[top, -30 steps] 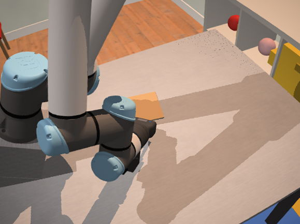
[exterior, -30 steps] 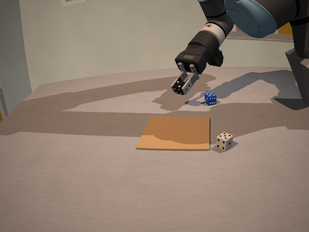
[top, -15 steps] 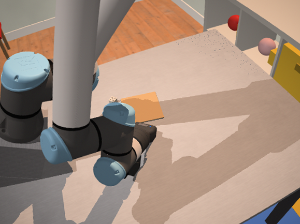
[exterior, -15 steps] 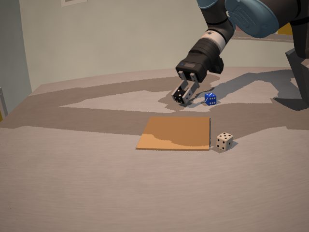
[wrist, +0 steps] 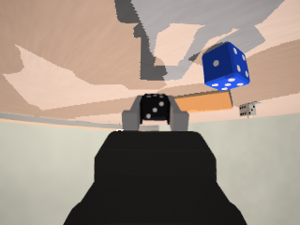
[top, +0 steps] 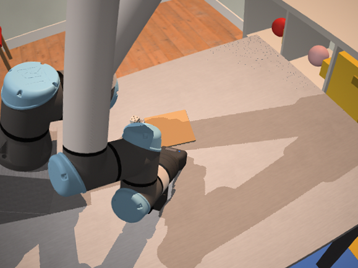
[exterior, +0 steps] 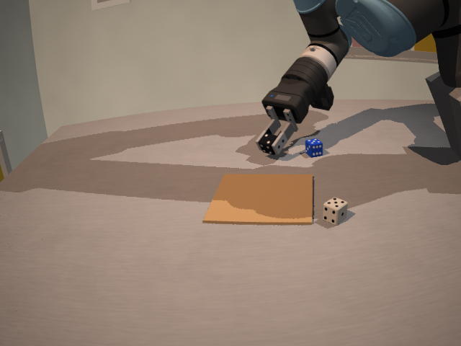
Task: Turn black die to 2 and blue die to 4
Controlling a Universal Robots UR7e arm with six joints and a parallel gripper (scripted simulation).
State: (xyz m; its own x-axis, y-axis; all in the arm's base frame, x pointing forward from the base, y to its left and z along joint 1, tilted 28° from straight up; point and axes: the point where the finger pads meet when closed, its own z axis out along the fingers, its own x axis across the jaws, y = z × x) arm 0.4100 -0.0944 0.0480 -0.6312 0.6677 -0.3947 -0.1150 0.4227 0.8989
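Right now my hand is 8 cm past the blue die and 2 cm above it. The rest, counted from my hand: white die 22 cm to the left, 6 cm behind, 2 cm below; then black die right at my hand; then orange mat 14 cm to the left, 3 cm below, 3 cm ahead.
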